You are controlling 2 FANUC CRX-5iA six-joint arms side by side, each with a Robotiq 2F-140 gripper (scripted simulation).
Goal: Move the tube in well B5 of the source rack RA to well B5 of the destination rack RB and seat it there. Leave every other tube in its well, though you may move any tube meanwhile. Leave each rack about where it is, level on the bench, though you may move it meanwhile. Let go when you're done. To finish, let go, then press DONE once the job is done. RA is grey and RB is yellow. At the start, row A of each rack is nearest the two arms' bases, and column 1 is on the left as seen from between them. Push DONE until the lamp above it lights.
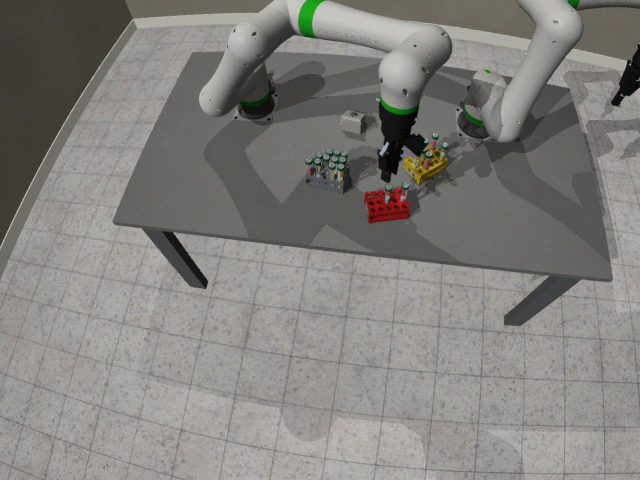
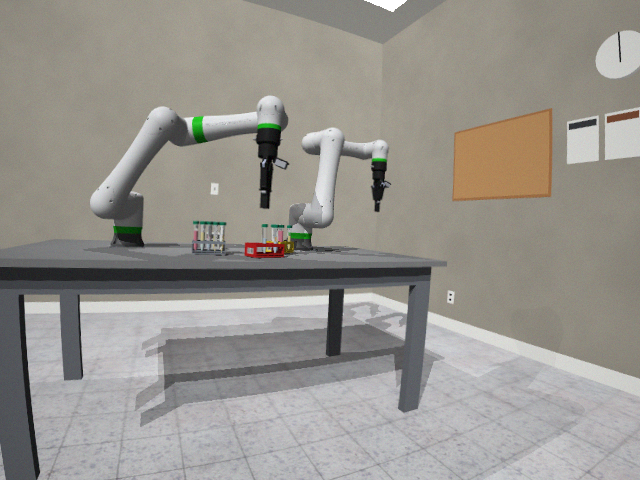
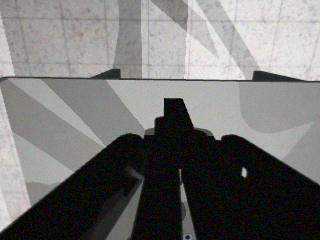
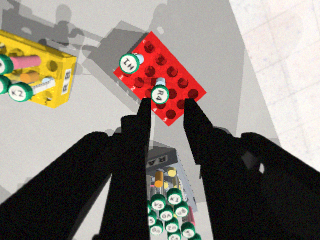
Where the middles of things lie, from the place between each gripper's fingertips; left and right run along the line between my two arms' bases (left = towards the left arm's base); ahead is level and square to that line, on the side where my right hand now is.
My right hand (image 1: 388,176) is 190 mm above the red rack (image 1: 382,214) and 10 mm to the right of it. From my right hand the other things lie so: grey rack RA (image 4: 162,162) 190 mm to the right, 190 mm below, 100 mm behind; yellow rack RB (image 1: 438,166) 190 mm below, 190 mm behind, 140 mm to the left.
Right now the yellow rack RB is 240 mm ahead of my left hand, 710 mm to the right of it and 240 mm below it. Also, from my left hand: grey rack RA: 320 mm ahead, 1040 mm to the right, 240 mm below; then red rack: 420 mm ahead, 840 mm to the right, 240 mm below.
